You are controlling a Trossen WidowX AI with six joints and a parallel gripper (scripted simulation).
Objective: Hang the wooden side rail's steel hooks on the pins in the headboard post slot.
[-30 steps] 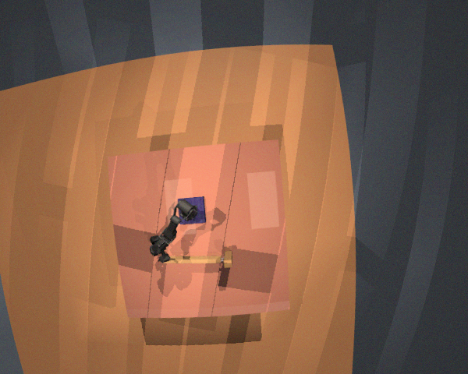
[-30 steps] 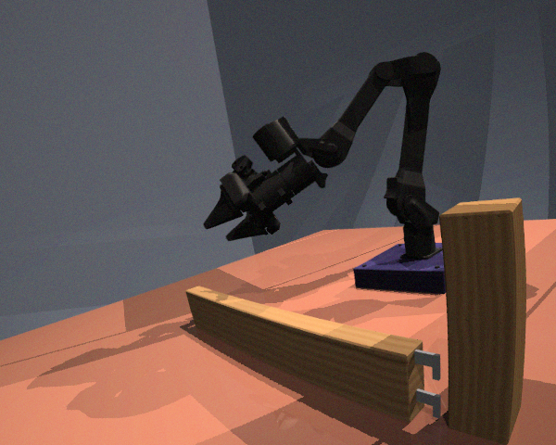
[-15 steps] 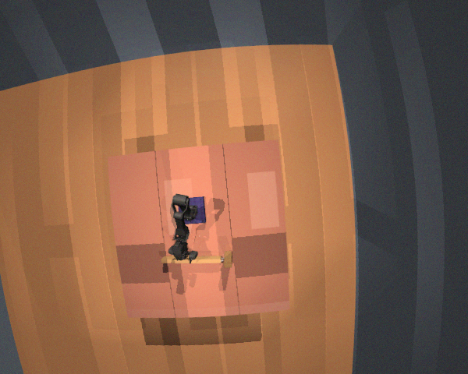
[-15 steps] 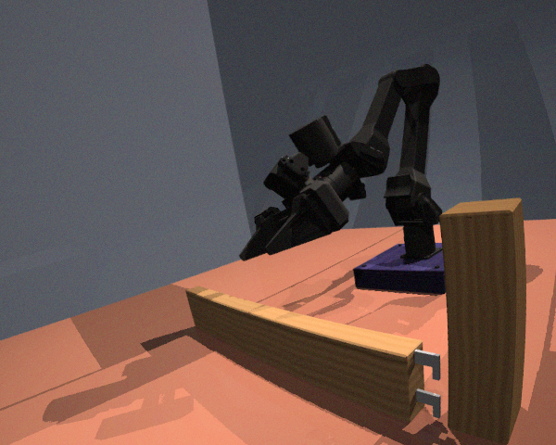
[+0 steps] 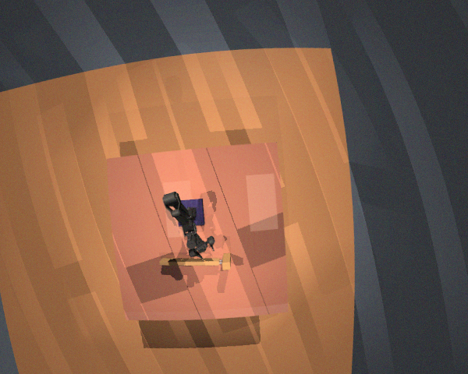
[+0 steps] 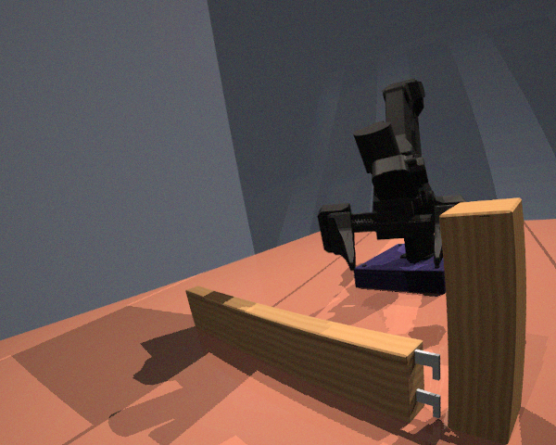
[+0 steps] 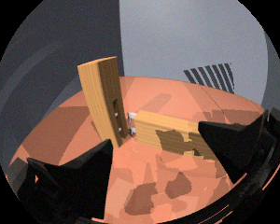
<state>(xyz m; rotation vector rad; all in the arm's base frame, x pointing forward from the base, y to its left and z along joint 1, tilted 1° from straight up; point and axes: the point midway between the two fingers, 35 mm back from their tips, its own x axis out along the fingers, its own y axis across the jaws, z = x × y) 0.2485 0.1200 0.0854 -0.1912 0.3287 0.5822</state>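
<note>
The headboard post is 120 mm to the left of my gripper tip, 50 mm ahead of it and 30 mm below it.
</note>
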